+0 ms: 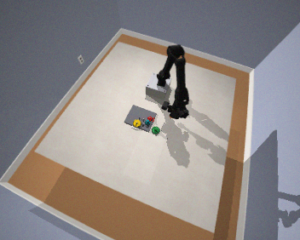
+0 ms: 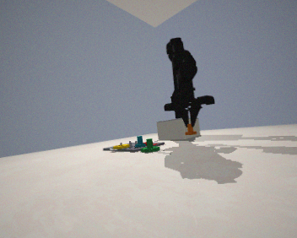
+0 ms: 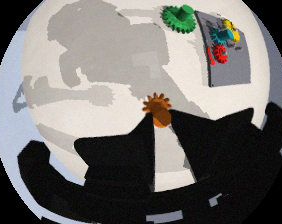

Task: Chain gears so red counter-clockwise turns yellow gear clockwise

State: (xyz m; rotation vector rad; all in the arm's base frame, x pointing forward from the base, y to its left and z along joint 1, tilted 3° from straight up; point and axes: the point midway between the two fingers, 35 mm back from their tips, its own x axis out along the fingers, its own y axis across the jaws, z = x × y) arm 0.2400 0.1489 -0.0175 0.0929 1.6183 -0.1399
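Now: the teal gear 170 mm to the right of my gripper tip, 100 mm ahead of it and 40 mm below it. From my gripper tip the other things lie so: green gear 140 mm ahead, 90 mm to the right, 50 mm below; then yellow gear 250 mm to the right, 130 mm ahead, 50 mm below; then orange gear 10 mm below.
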